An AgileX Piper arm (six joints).
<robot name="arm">
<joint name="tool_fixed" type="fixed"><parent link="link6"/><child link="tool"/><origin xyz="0 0 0" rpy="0 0 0"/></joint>
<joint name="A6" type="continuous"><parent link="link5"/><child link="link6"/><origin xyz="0 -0.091 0" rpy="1.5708 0 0"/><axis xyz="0 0 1"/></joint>
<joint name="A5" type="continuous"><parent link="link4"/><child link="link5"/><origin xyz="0 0 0" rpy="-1.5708 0 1.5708"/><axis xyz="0 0 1"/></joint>
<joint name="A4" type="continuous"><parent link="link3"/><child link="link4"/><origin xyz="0.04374 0.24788 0" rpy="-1.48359 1.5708 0"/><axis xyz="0 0 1"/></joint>
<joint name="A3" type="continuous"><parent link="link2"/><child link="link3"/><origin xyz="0.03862 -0.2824 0" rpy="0 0 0"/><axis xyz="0 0 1"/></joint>
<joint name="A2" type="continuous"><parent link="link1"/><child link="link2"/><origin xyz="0 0 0" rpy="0 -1.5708 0"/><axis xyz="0 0 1"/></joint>
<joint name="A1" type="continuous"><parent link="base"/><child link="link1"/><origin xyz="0 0 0.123" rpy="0 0 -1.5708"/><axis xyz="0 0 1"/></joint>
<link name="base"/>
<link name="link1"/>
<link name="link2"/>
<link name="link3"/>
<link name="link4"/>
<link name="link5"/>
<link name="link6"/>
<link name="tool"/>
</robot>
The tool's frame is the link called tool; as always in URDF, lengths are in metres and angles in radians. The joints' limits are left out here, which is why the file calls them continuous.
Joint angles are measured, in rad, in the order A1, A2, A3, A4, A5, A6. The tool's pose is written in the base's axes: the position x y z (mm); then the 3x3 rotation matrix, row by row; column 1 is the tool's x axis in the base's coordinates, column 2 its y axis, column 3 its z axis. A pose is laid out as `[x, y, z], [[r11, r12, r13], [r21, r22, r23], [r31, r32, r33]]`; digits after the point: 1 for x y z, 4 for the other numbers.
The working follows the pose.
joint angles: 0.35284, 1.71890, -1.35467, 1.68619, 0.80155, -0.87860
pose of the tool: [343.5, 195.7, 339.1], [[-0.7800, -0.4791, 0.4025], [0.2772, 0.3121, 0.9087], [-0.5610, 0.8204, -0.1107]]
Where each joint sits with the arm in this pose, in the base's axes (m; each line is computed from the numbers above, not from the rounded line before):
A1: 0.0000 0.0000 0.1230
A2: 0.0000 0.0000 0.1230
A3: 0.0749 0.0276 0.3966
A4: 0.3069 0.1130 0.3492
A5: 0.3069 0.1130 0.3492
A6: 0.3435 0.1957 0.3391
the tool: 0.3435 0.1957 0.3391

